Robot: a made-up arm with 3 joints. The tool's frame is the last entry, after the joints. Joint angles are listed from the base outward. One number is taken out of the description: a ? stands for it. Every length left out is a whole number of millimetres.
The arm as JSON. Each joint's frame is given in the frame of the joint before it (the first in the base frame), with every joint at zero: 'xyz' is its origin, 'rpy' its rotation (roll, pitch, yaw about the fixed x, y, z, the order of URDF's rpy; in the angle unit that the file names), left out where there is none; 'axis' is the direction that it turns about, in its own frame. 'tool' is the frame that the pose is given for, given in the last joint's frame.
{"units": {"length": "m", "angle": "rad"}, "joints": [
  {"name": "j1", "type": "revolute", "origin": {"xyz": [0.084, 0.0, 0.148], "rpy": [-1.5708, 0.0, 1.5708]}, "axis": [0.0, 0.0, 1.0]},
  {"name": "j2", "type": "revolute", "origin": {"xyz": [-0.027, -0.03, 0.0], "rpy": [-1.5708, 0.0, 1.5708]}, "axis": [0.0, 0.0, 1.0]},
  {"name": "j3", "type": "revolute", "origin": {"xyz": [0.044, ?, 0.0], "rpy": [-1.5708, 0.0, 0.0]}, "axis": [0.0, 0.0, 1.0]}
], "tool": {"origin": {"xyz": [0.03, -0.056, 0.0], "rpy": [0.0, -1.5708, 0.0]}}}
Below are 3 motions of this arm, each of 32 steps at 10 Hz.
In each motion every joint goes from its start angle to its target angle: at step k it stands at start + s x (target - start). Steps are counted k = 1, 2, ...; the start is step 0. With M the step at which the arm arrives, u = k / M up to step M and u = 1 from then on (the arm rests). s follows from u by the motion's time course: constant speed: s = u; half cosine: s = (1 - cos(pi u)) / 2; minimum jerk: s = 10 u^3 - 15 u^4 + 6 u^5.
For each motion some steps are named. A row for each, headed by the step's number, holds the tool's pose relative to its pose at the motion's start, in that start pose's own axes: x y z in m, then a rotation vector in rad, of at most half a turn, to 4 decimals.
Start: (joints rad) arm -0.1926 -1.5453 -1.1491
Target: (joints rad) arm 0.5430 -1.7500 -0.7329
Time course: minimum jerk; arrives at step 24
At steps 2, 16, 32:
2: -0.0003 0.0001 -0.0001 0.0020 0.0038 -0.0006
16: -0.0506 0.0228 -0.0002 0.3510 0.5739 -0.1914
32: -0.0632 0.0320 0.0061 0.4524 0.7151 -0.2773

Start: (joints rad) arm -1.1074 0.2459 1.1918
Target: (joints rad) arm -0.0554 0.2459 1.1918
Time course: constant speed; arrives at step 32
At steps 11, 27, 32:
11: 0.0028 0.0019 0.0252 -0.3507 0.0818 0.0326
27: 0.0098 0.0197 0.0566 -0.8609 0.2007 0.0799
32: 0.0125 0.0283 0.0639 -1.0204 0.2379 0.0947

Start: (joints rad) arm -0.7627 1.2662 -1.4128
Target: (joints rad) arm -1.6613 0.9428 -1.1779
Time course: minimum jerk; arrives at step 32
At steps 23, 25, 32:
23: -0.0649 0.0314 -0.0281 0.5257 0.7506 0.0765
25: -0.0705 0.0344 -0.0273 0.5726 0.8056 0.0748
32: -0.0766 0.0378 -0.0258 0.6257 0.8664 0.0714

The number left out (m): 0.025
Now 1 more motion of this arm.
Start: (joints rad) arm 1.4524 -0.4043 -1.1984
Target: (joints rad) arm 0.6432 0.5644 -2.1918
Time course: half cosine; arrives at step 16
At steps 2, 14, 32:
2: 0.0009 -0.0002 0.0012 -0.0093 -0.0236 -0.0306
14: -0.0130 0.0022 0.0192 -0.0903 0.1382 -0.8479
32: -0.0139 0.0027 0.0197 -0.0883 0.1743 -0.8702

